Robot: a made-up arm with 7 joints. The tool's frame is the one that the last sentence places.
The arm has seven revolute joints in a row. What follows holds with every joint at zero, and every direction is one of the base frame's.
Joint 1 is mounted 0.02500 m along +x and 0.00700 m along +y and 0.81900 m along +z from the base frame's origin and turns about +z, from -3.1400 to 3.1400 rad.
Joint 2 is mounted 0.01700 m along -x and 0.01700 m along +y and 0.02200 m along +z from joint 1 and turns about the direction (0, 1, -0.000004), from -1.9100 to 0.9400 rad.
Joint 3 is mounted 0.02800 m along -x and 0.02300 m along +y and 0.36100 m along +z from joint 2 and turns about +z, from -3.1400 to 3.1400 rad.
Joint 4 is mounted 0.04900 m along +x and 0.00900 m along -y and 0.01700 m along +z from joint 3 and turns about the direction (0, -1, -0.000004), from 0.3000 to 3.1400 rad.
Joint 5 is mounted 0.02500 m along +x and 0.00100 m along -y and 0.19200 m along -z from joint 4 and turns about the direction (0, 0.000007, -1), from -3.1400 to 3.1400 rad.
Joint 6 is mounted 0.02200 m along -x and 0.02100 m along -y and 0.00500 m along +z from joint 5 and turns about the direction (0, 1, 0.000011), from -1.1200 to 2.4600 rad.
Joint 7 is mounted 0.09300 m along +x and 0.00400 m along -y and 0.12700 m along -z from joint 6 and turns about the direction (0, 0.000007, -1), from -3.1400 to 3.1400 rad.
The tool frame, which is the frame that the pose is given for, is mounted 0.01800 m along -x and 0.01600 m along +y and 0.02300 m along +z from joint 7; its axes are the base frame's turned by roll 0.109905, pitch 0.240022 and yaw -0.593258 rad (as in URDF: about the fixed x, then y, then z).
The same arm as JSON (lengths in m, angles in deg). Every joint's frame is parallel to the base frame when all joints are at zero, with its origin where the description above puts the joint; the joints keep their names.
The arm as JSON. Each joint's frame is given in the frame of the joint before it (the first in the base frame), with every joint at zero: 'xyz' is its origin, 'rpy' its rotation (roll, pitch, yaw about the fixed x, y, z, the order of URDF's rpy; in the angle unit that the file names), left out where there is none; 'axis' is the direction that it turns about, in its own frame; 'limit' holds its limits. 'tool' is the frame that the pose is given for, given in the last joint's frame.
{"units": {"length": "m", "angle": "deg"}, "joints": [{"name": "joint 1", "type": "revolute", "origin": {"xyz": [0.025, 0.007, 0.819]}, "axis": [0.0, 0.0, 1.0], "limit": {"lower": -179.91, "upper": 179.91}}, {"name": "joint 2", "type": "revolute", "origin": {"xyz": [-0.017, 0.017, 0.022]}, "axis": [0.0, 1.0, 0.0], "limit": {"lower": -109.43, "upper": 53.86}}, {"name": "joint 3", "type": "revolute", "origin": {"xyz": [-0.028, 0.023, 0.361]}, "axis": [0.0, 0.0, 1.0], "limit": {"lower": -179.91, "upper": 179.91}}, {"name": "joint 4", "type": "revolute", "origin": {"xyz": [0.049, -0.009, 0.017]}, "axis": [0.0, -1.0, 0.0], "limit": {"lower": 17.19, "upper": 179.91}}, {"name": "joint 5", "type": "revolute", "origin": {"xyz": [0.025, -0.001, -0.192]}, "axis": [0.0, 0.0, -1.0], "limit": {"lower": -179.91, "upper": 179.91}}, {"name": "joint 6", "type": "revolute", "origin": {"xyz": [-0.022, -0.021, 0.005]}, "axis": [0.0, 1.0, 0.0], "limit": {"lower": -64.17, "upper": 140.95}}, {"name": "joint 7", "type": "revolute", "origin": {"xyz": [0.093, -0.004, -0.127]}, "axis": [0.0, 0.0, -1.0], "limit": {"lower": -179.91, "upper": 179.91}}], "tool": {"origin": {"xyz": [-0.018, 0.016, 0.023], "rpy": [6.3, 13.75, -33.99]}}}
